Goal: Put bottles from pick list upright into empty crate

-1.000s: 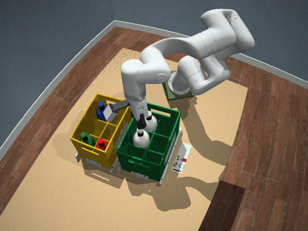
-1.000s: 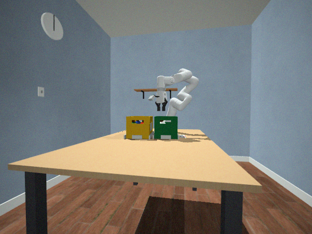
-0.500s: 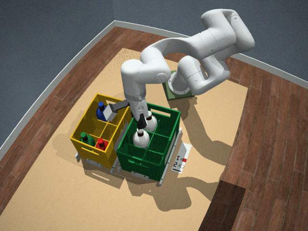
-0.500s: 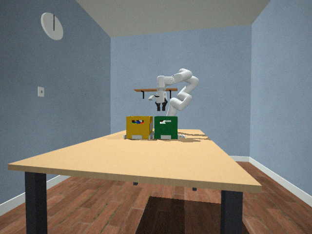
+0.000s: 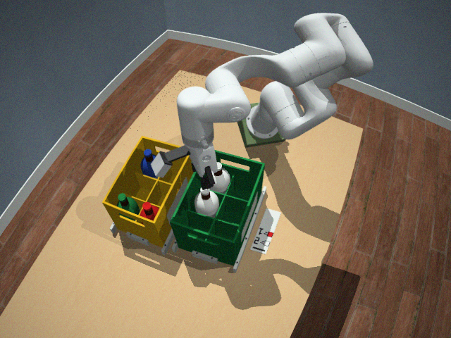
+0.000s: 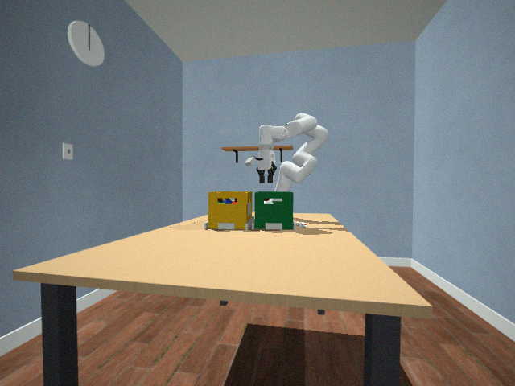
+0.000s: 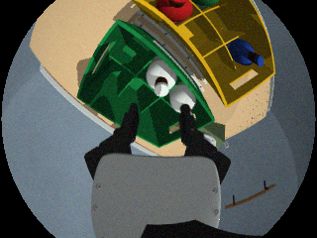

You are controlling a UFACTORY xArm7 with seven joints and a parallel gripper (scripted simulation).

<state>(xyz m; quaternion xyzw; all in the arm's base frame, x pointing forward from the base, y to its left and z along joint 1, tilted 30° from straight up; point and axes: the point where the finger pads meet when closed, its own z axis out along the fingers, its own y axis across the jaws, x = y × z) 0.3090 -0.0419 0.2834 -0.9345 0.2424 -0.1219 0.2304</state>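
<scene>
Right now the red-labelled bottle is 15 cm below my hand, 15 cm ahead of it and 9 cm to the right of it. From my hand the other things lie so: green crate: 16 cm below, 4 cm to the left, 2 cm behind; blue bottle: 24 cm to the right, 15 cm below, 1 cm ahead; yellow crate: 16 cm to the right, 16 cm below, 8 cm ahead.
</scene>
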